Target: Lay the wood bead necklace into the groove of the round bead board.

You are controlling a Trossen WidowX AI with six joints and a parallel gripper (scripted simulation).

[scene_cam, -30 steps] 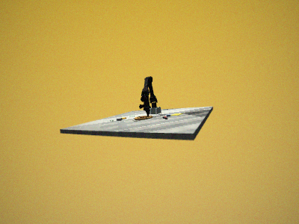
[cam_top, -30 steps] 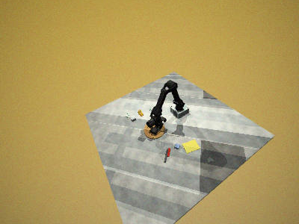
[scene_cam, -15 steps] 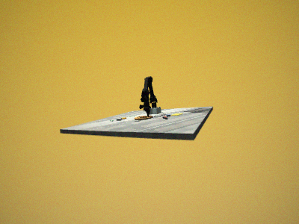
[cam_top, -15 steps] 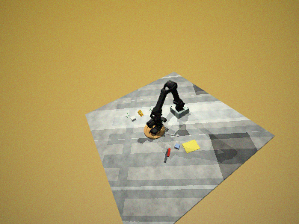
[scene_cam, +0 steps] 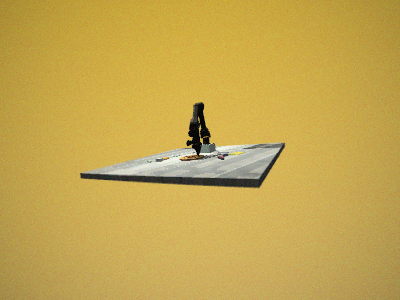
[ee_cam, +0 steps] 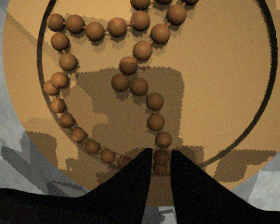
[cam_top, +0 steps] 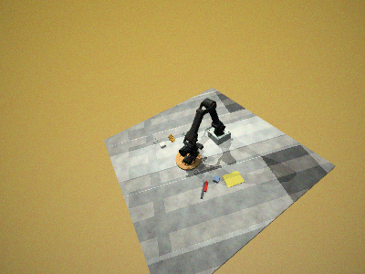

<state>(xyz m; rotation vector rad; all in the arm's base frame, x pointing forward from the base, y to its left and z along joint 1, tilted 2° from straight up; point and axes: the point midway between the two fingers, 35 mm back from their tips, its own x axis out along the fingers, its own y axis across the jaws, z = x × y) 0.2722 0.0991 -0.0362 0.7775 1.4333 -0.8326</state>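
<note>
The round bead board is 3 cm ahead of my gripper tip, 4 cm to the right of it and 1 cm below it. The rest, counted from my gripper tip: thin grey stick (9 cm behind, 9 cm to the left, 1 cm below); red-handled tool (3 cm ahead, 23 cm to the left, 1 cm below); small blue block (7 cm behind, 21 cm to the left, 1 cm below).
</note>
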